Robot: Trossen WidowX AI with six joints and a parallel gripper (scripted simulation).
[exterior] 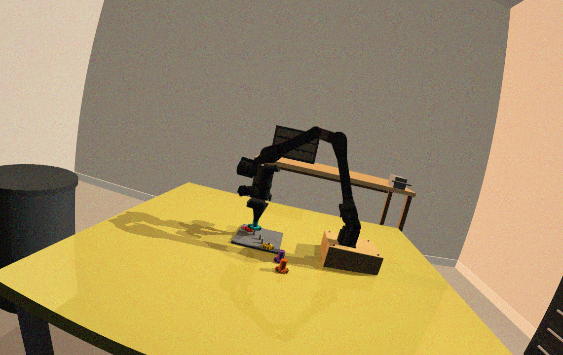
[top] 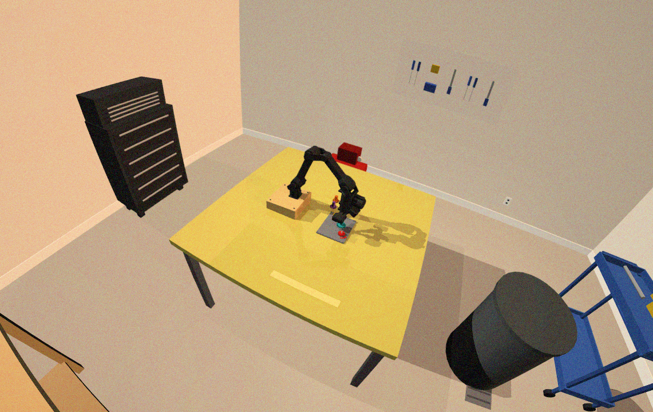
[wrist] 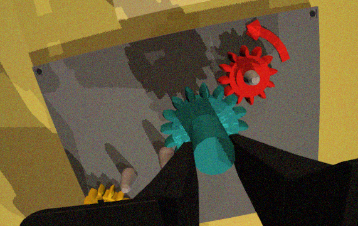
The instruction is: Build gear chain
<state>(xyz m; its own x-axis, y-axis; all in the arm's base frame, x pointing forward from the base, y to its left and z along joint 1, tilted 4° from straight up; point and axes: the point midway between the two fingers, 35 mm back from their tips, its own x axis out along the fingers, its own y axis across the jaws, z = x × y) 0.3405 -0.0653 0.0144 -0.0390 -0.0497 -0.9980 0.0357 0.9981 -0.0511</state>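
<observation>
Right now the grey board is 50 mm below my gripper tip, 30 mm behind it and 10 mm to the left of it. From my gripper tip the other things lie so: red gear 50 mm below, 40 mm to the right, 20 mm ahead; then teal gear 10 mm below; then yellow gear 90 mm to the left, 70 mm behind, 50 mm below.
</observation>
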